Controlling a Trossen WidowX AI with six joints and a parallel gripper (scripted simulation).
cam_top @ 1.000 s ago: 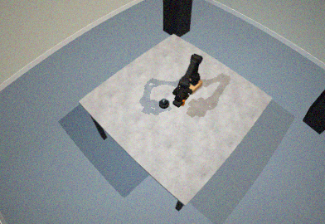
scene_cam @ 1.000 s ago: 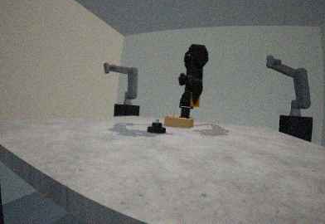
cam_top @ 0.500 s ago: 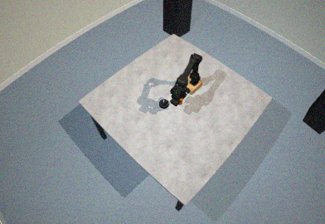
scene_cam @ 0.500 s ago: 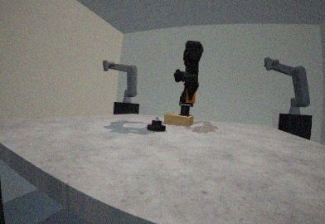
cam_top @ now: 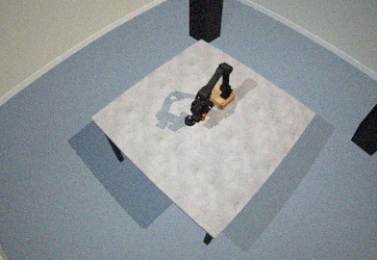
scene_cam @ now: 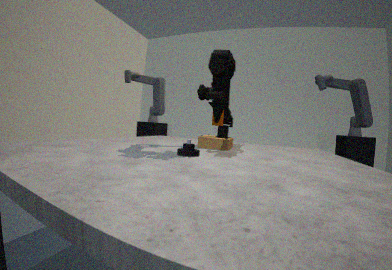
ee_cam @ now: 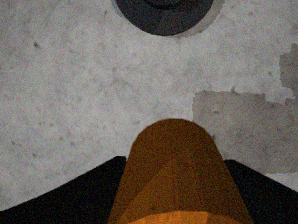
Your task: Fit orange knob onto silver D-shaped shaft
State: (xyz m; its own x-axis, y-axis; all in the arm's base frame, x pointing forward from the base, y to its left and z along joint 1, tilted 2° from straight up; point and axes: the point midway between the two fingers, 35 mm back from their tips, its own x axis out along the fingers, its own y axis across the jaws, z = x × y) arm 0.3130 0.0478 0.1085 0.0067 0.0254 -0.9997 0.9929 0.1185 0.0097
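Now: the round black pedestal 100 mm to the right of my gripper tip, 100 mm below it and 20 mm ahead of it. The rest, counted from my gripper tip: orange knob (30 mm above).
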